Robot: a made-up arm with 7 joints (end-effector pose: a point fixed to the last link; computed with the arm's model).
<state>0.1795 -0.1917 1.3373 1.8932 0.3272 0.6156 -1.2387</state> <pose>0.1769 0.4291 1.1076 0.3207 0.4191 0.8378 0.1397</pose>
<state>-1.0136 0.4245 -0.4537 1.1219 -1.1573 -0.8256 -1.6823</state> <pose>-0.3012 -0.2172 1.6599 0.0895 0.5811 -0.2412 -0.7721</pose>
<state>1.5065 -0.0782 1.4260 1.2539 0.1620 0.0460 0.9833</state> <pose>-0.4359 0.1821 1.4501 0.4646 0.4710 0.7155 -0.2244</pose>
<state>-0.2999 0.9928 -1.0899 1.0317 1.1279 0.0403 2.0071</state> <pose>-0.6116 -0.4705 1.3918 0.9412 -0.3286 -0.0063 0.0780</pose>
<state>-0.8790 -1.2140 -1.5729 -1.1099 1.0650 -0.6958 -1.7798</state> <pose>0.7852 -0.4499 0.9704 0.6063 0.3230 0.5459 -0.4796</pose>
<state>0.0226 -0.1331 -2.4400 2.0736 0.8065 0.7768 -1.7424</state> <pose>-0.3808 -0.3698 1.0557 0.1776 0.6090 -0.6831 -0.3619</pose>
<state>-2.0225 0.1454 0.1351 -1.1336 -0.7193 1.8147 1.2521</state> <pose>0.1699 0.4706 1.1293 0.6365 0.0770 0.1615 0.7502</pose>
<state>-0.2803 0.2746 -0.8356 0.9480 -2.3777 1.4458 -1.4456</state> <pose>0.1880 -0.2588 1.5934 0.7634 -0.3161 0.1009 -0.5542</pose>
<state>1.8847 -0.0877 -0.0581 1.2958 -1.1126 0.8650 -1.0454</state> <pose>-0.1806 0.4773 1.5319 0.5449 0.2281 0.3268 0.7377</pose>
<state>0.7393 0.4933 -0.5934 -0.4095 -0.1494 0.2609 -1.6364</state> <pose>-0.5545 -0.4674 1.5040 0.5577 0.4533 -0.4637 0.5181</pose>
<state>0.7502 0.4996 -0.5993 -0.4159 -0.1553 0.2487 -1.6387</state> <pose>-0.5553 -0.4746 1.4983 0.5560 0.4579 -0.4641 0.5155</pose>
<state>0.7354 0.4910 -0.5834 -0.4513 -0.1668 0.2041 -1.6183</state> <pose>-0.5657 -0.4658 1.4916 0.5511 0.4663 -0.4613 0.5158</pose>
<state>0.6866 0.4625 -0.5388 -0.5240 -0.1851 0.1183 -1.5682</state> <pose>-0.5857 -0.4368 1.4832 0.5414 0.4806 -0.4541 0.5193</pose>
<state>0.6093 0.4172 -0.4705 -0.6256 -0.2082 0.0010 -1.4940</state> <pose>-0.6070 -0.3937 1.4729 0.5268 0.5019 -0.4426 0.5242</pose>
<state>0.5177 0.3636 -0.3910 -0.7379 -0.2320 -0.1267 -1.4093</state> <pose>-0.6213 -0.3481 1.4618 0.5086 0.5286 -0.4286 0.5274</pose>
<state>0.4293 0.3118 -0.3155 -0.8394 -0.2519 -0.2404 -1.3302</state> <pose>-0.6256 -0.3100 1.4526 0.4902 0.5561 -0.4148 0.5277</pose>
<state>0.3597 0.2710 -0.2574 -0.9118 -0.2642 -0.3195 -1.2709</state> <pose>-0.6235 -0.2836 1.4481 0.4761 0.5773 -0.4044 0.5259</pose>
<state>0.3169 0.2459 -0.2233 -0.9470 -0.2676 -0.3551 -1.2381</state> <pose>-0.6198 -0.2681 1.4491 0.4697 0.5878 -0.3986 0.5244</pose>
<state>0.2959 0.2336 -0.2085 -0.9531 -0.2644 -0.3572 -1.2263</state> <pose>-0.6168 -0.2595 1.4543 0.4700 0.5891 -0.3965 0.5243</pose>
